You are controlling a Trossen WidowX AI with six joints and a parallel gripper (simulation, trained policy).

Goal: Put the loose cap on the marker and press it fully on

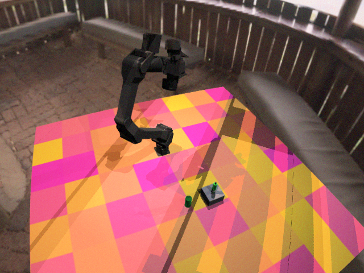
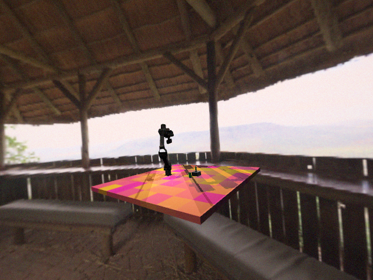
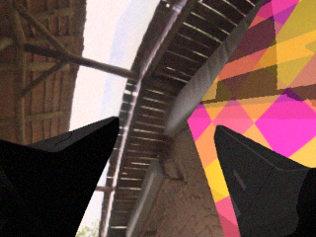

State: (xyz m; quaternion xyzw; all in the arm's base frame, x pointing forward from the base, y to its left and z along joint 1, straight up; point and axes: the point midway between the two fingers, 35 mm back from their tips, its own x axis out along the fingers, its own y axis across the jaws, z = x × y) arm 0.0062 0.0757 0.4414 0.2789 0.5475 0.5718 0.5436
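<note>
My gripper tip is now 330 mm short of the green cap, 120 mm to the left of it and 410 mm above it. From my gripper tip the other things lie so: grey holder block: 330 mm ahead, 10 mm to the right, 410 mm below.
</note>
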